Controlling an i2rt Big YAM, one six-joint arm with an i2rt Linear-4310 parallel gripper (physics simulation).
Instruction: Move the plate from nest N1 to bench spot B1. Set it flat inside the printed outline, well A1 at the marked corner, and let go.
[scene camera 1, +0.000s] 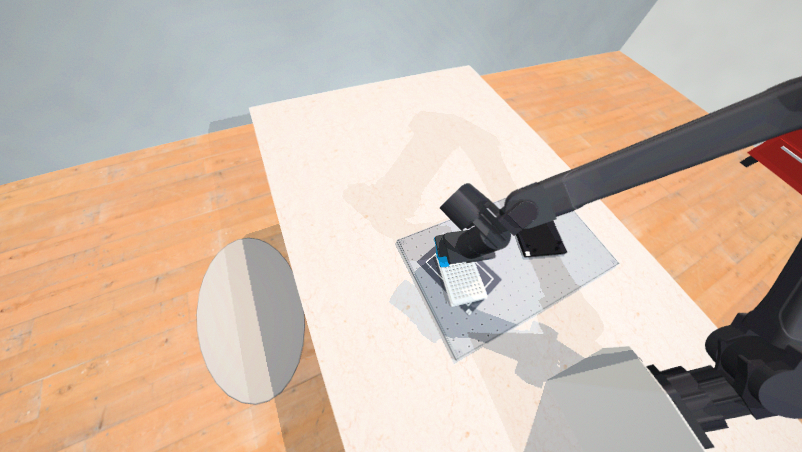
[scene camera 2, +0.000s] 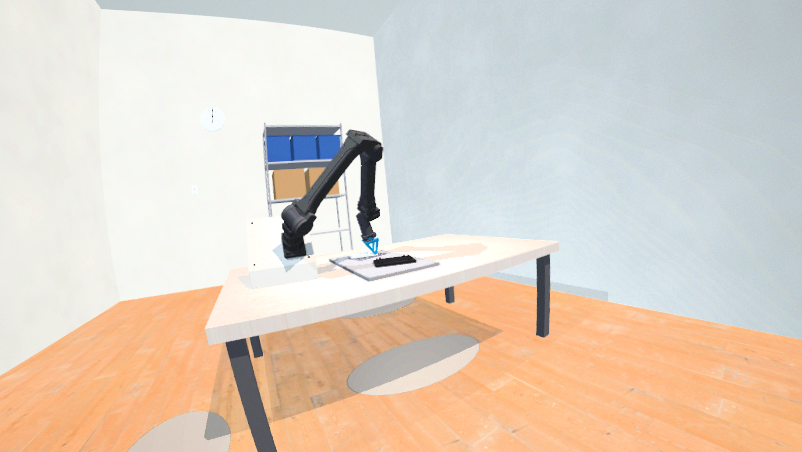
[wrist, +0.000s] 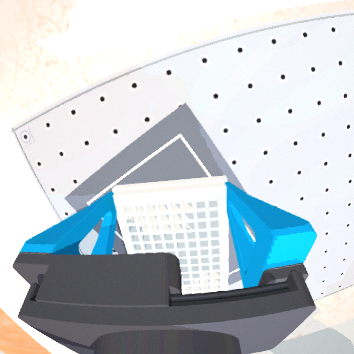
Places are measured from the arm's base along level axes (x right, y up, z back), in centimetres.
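Pixels of known places: gripper, fingertip midpoint: (scene camera 1: 453, 253) (scene camera 2: 374, 252) (wrist: 168, 193); arm's base at its link origin: (scene camera 1: 669, 402) (scene camera 2: 293, 245).
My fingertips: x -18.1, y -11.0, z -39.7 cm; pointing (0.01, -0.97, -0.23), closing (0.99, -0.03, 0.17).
For each thing: its top centre in the pictures, then the offset to it from my fingertips. Level surfaces: height alone.
- white well plate at its top centre: (wrist: 177, 259) (scene camera 1: 461, 274) (scene camera 2: 363, 252) dz +5.6, dx -0.8, dy +0.8 cm
- small white corner mark at its top centre: (scene camera 1: 468, 312) dz +13.8, dx -2.7, dy -0.9 cm
- black nest N1 at its top centre: (scene camera 1: 538, 224) (scene camera 2: 393, 257) dz +0.7, dx +25.6, dy +1.0 cm
- grey perforated board at its top centre: (wrist: 349, 193) (scene camera 1: 512, 252) (scene camera 2: 376, 260) dz +4.8, dx +15.6, dy -1.1 cm
- pale table at its surface level: dy -2.4 cm
The white well plate (scene camera 1: 463, 281) (wrist: 172, 225) is between the blue fingers of my gripper (wrist: 168, 193), which is shut on its two sides. The plate is over the dark patch of spot B1 (scene camera 1: 491, 282) (wrist: 150, 145) and is turned relative to the white printed outline, so outline corners show beyond its edges. Whether the plate touches the patch cannot be told. A small white corner mark (scene camera 1: 468, 311) shows near the plate's lower end in scene camera 1. The black nest N1 (scene camera 1: 541, 240) (scene camera 2: 394, 261) stands empty on the board. Well A1 cannot be made out.
The grey perforated board (scene camera 1: 519, 286) (scene camera 2: 370, 274) (wrist: 280, 100) lies on the pale table (scene camera 1: 336, 145) (scene camera 2: 269, 308) and carries the nest and spot B1. The nest is close beside the arm's wrist in scene camera 1. A light grey box (scene camera 1: 606, 409) stands near the arm's base.
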